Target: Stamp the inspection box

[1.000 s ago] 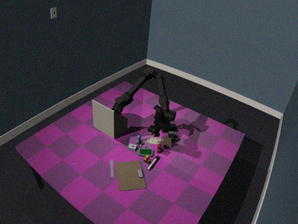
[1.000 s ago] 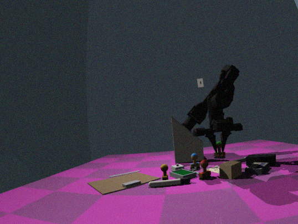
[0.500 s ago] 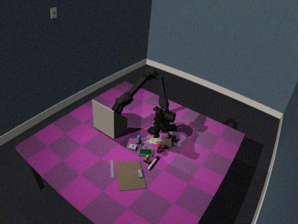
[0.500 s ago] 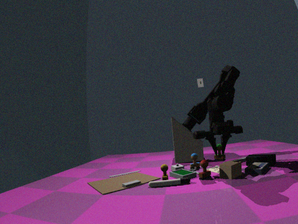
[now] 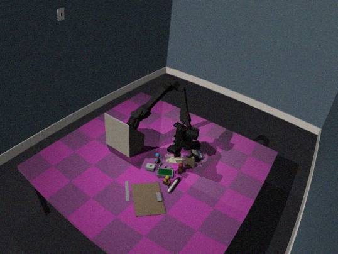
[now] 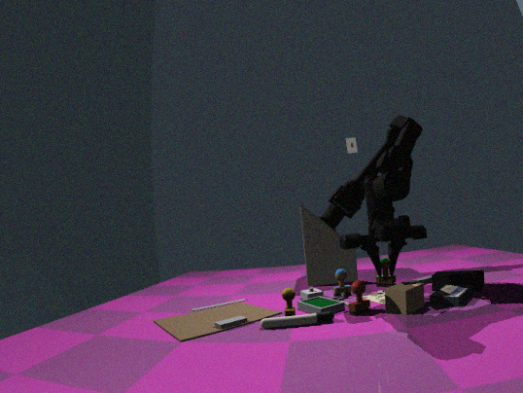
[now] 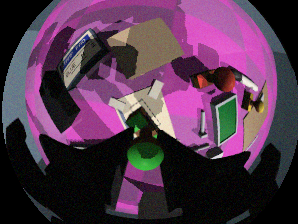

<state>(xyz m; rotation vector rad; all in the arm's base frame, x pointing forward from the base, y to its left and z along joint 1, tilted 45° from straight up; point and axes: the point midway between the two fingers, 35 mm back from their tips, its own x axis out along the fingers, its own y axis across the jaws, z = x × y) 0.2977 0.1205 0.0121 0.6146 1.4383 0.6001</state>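
My gripper tip is now 50 mm above the pale printed card and 20 mm past it. The rest, counted from my gripper tip: green-knobbed stamp (right at my gripper tip); then cardboard box (80 mm ahead, 30 mm below, 10 mm to the left); then red-knobbed stamp (70 mm to the right, 70 mm ahead, 30 mm below).
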